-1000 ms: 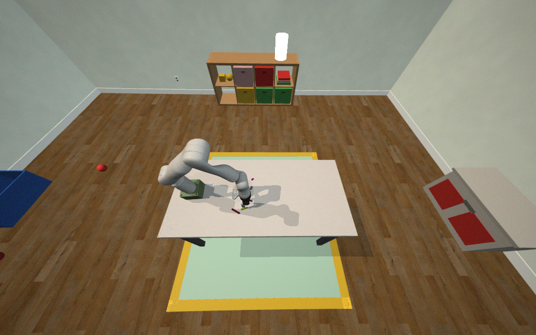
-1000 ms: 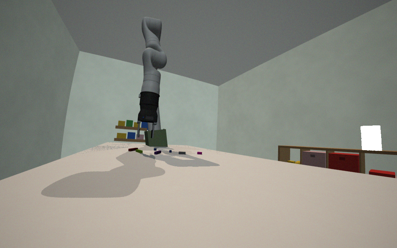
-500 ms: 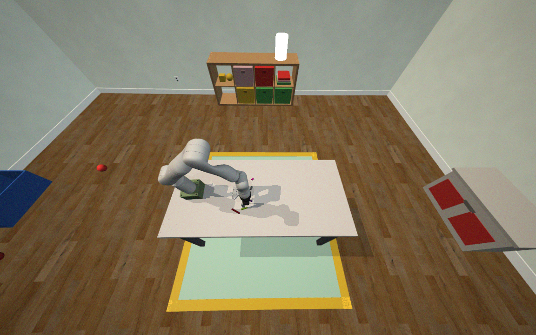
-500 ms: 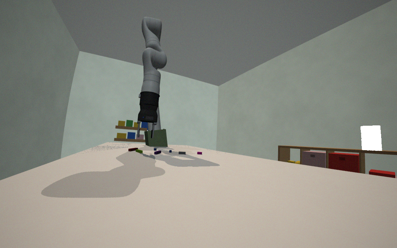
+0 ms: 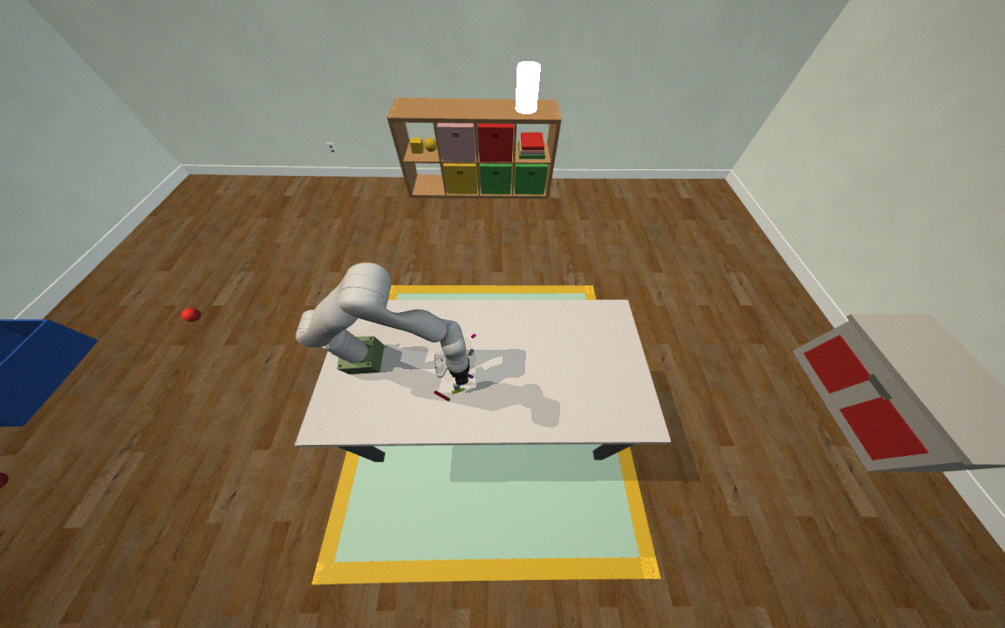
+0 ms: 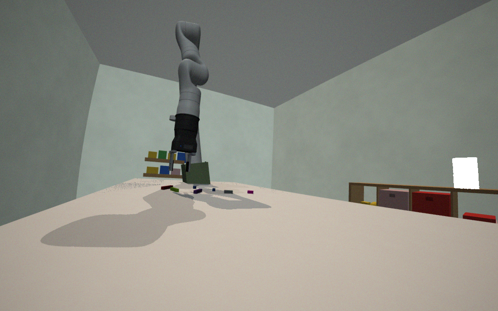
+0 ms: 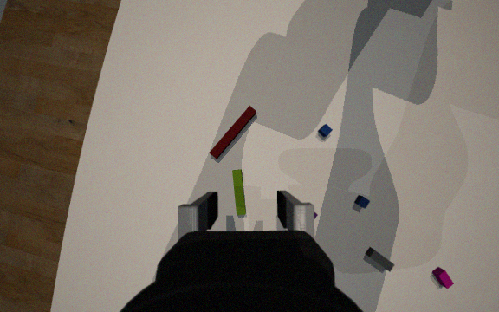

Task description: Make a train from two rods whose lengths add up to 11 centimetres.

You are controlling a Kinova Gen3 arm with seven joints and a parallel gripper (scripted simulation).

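Now: hand 8 cm above the lime rod and 1 cm to the left of it. Also, from my hand: small blue rod (13 cm to the left, 8 cm below, 2 cm behind); purple rod (8 cm below, 6 cm to the left, 3 cm ahead); red rod (8 cm below, 7 cm behind, 3 cm to the right).
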